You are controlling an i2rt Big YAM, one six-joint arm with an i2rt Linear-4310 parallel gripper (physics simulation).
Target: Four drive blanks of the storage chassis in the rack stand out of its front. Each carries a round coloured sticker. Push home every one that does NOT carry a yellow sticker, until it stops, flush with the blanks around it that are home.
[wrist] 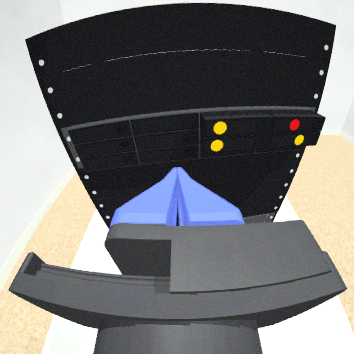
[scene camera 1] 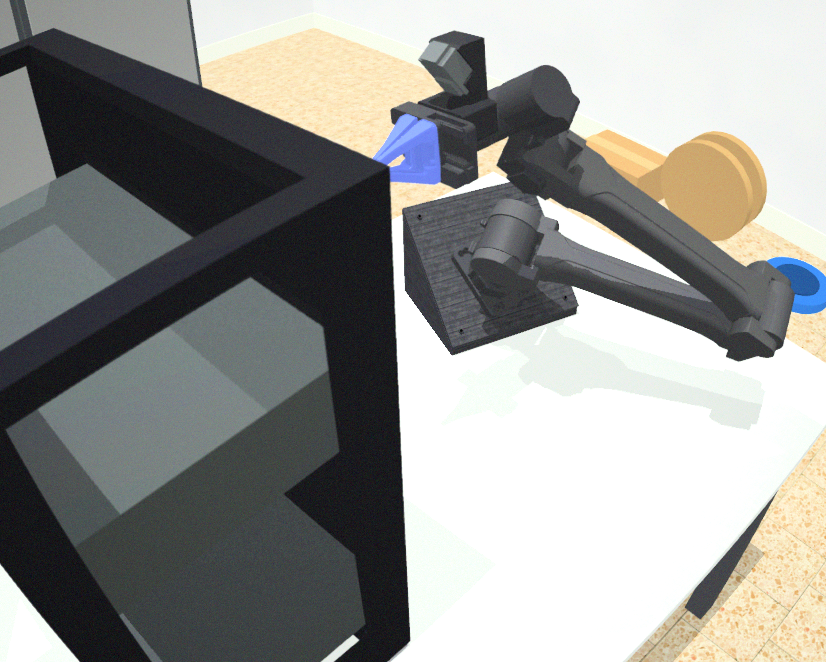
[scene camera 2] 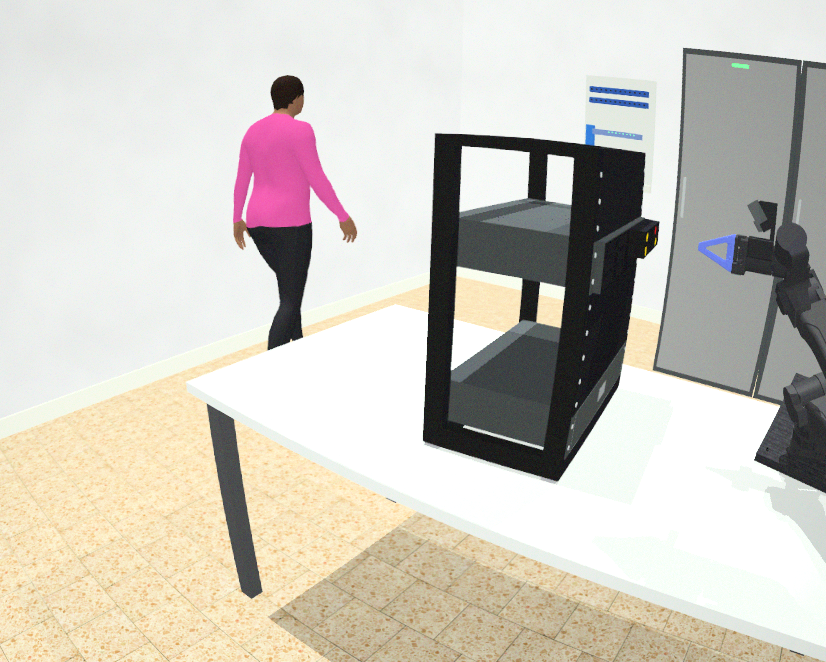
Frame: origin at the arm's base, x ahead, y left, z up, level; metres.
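Seen in the pictures: gripper, fingertip midpoint: point(wrist: 176, 174) point(scene camera 2: 698, 246); arm's base at its link origin: point(scene camera 1: 490, 274) point(scene camera 2: 810, 436).
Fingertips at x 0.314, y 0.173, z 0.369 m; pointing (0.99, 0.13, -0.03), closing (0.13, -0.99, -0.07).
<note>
Offsets run from my fingertips to a thing's middle. Level surfaces: height alone.
The storage chassis point(scene camera 2: 513, 248) point(wrist: 166, 134) sits in the black rack point(scene camera 1: 372, 413) point(scene camera 2: 441, 296). In the wrist view, a group of dark blanks stands out at the right part of its front. One blank @[dy -0.172, dx +0.214, dz -0.013 m] point(wrist: 286, 120) carries a red sticker @[dy -0.171, dx +0.153, dz -0.013 m] point(scene camera 2: 655, 231) point(wrist: 294, 125) at the upper right, with a yellow sticker @[dy -0.191, dx +0.157, dz -0.041 m] point(wrist: 299, 140) just below it. Two more yellow stickers point(wrist: 220, 128) point(wrist: 216, 145) sit one above the other further left. Blanks on the left look flush. My gripper point(scene camera 1: 383, 157) point(scene camera 2: 700, 246) point(wrist: 176, 174) is shut and empty, apart from the chassis, in front of it.
The rack stands on a white table @[dz -0.446 m] point(scene camera 1: 551, 496) point(scene camera 2: 330, 386). A lower chassis point(scene camera 2: 503, 410) sits at the rack's bottom. Grey cabinets point(scene camera 2: 730, 206) stand behind. A person in pink point(scene camera 2: 279, 172) is beyond the table. An orange round object point(scene camera 1: 703, 186) and a blue ring point(scene camera 1: 775, 293) lie behind the arm.
</note>
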